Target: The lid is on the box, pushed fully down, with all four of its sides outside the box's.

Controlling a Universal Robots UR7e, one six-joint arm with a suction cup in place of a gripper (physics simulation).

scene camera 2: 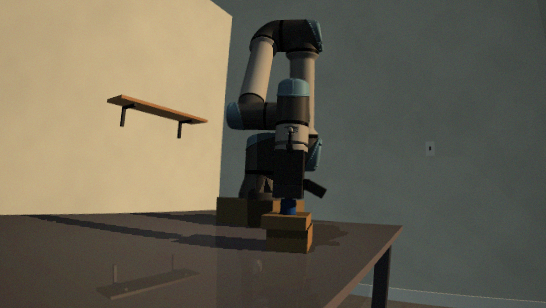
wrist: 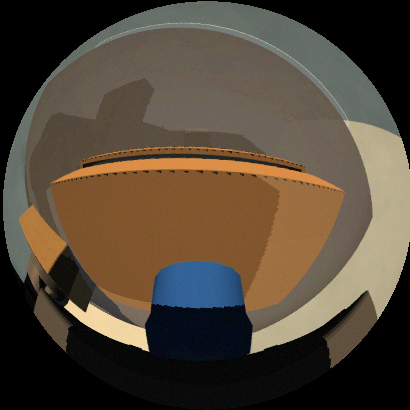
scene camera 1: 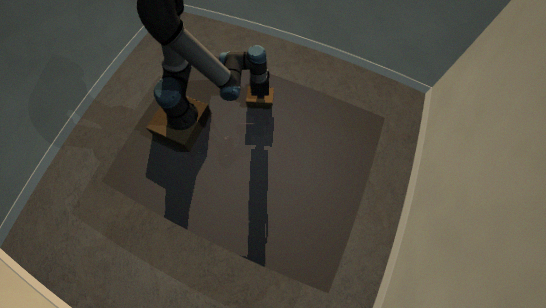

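The wrist view shows my suction cup (wrist: pixel 197 312), a brown box (wrist: pixel 166 151) and an orange-brown lid (wrist: pixel 125 220). Scene camera 2 shows the brown box (scene camera 2: pixel 291 241) as well.
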